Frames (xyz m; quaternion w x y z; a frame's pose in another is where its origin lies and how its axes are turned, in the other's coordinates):
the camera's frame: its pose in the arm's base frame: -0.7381 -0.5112 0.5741 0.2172 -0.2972 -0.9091 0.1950
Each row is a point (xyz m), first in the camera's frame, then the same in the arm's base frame.
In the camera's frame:
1: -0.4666 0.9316 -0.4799
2: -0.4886 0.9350 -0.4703
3: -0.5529 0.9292 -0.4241
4: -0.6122 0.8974 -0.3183
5: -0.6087 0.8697 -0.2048
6: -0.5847 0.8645 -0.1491
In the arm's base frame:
1: 0.2717 0.0015 0.3915
2: 0.2844 -0.0119 0.3757
3: 0.3050 -0.0668 0.3223
4: 0.2797 -0.1515 0.2333
5: 0.2065 -0.1956 0.1535
6: 0.1582 -0.1970 0.1165

